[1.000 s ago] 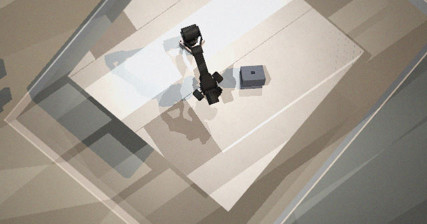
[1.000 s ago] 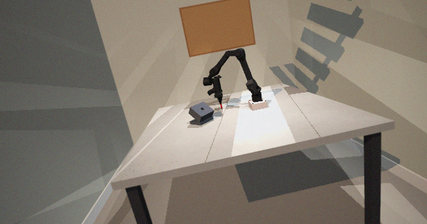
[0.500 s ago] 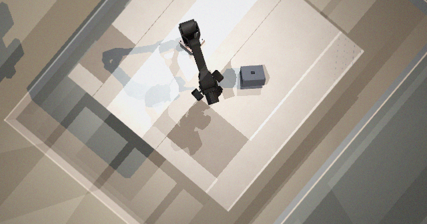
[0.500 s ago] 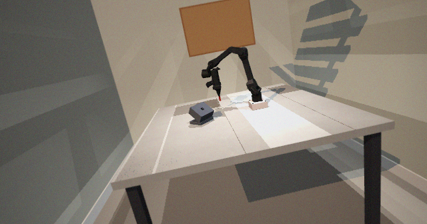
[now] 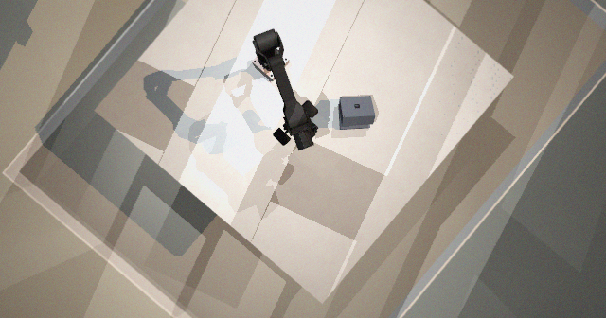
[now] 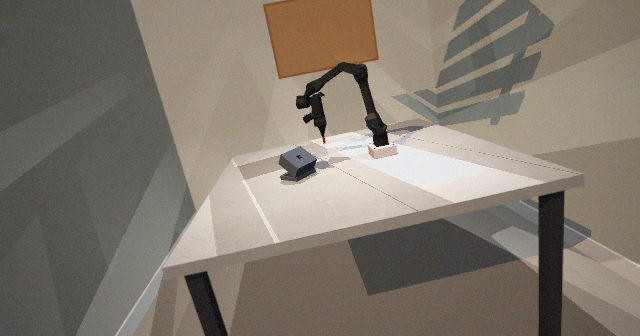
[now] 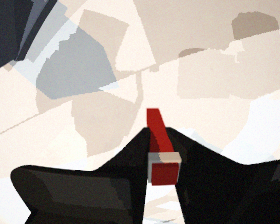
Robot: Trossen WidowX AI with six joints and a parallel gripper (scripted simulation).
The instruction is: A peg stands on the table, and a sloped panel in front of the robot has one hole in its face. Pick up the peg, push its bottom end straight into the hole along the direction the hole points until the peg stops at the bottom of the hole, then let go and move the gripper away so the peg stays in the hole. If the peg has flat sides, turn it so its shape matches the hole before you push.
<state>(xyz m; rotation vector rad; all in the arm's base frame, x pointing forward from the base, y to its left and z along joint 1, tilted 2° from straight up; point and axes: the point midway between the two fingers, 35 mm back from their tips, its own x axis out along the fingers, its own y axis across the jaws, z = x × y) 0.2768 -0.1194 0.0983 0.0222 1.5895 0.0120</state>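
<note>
My gripper tip is now 230 mm to the right of the dark square hole, 120 mm short of it and 30 mm above it. Also, from my gripper tip: grey sloped panel block (220 mm to the left, 130 mm ahead, 50 mm below); then thin red square-sided peg (20 mm above).
</note>
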